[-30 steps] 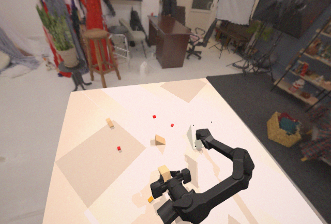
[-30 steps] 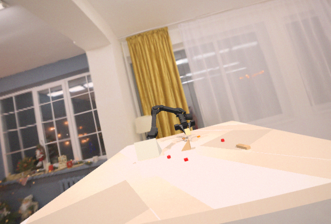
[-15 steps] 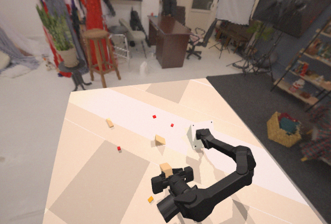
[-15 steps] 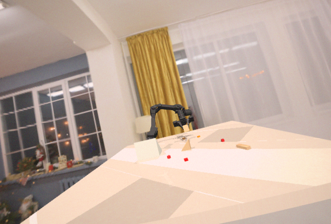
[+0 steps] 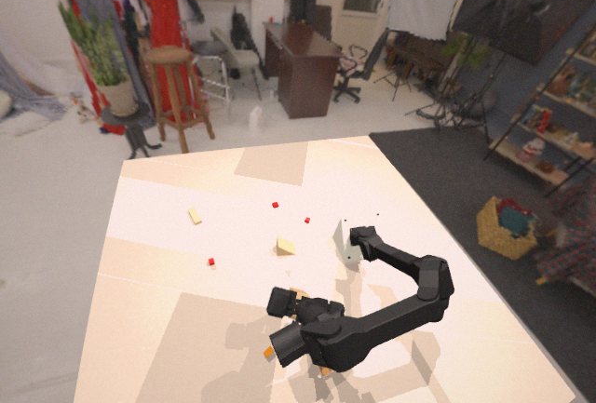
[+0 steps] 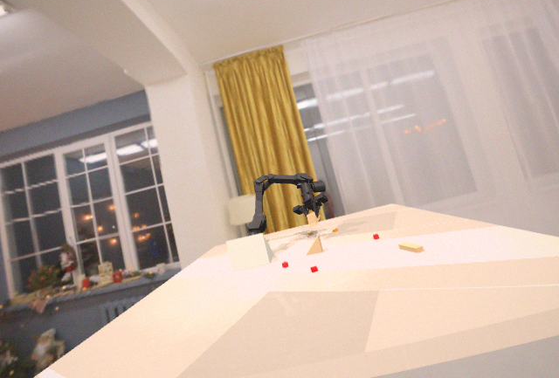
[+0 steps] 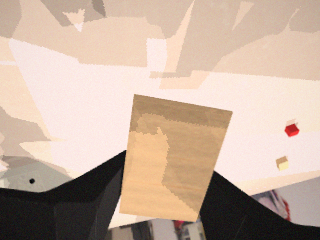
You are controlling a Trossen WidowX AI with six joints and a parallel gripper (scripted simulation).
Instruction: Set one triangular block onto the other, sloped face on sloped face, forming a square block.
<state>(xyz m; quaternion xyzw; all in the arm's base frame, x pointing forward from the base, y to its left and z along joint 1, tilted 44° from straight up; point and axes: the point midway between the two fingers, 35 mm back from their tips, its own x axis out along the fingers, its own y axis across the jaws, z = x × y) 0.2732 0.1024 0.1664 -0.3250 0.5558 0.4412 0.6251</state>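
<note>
Now: the tan triangular block 20 cm to the right of my gripper tip and 9 cm below it. The rest, counted from my gripper tip: tan bar 29 cm ahead, 40 cm to the right, 9 cm below; orange-brown bar 4 cm behind, 15 cm to the left, 10 cm below; orange block 9 cm ahead, 9 cm to the left, 10 cm below.
</note>
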